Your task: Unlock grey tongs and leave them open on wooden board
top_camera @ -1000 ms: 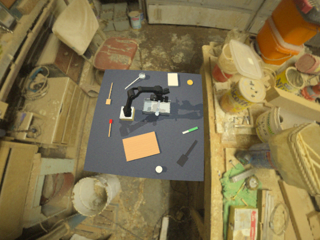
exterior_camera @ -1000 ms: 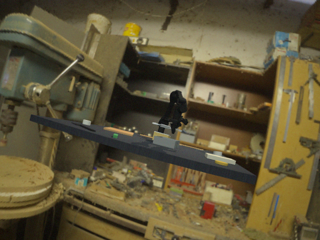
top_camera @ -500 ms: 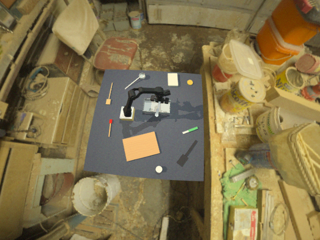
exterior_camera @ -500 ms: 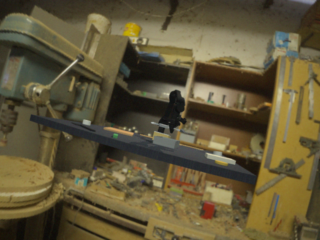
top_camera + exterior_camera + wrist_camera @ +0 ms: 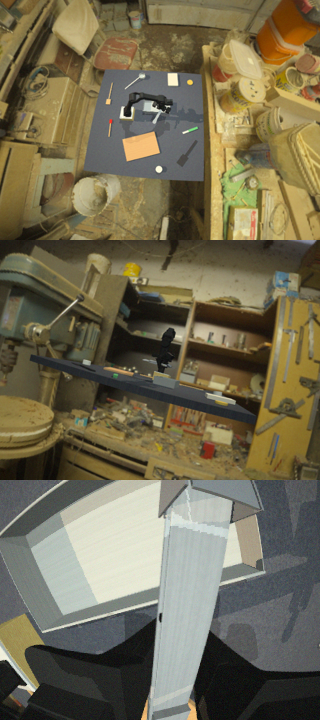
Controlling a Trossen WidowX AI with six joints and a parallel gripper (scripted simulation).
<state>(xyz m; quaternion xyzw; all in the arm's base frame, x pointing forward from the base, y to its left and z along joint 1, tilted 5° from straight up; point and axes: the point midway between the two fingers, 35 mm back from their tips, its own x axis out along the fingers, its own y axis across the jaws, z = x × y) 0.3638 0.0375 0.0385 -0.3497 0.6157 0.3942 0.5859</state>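
My gripper tip is now 37 cm to the left of the wooden board, 22 cm past it and 10 cm above it. Round my gripper tip: black spatula: 46 cm to the right, 28 cm ahead, 11 cm below; then white block: 45 cm to the left, 14 cm ahead, 10 cm below; then grey roasting tin: 8 cm to the left, 8 cm below, 5 cm behind.
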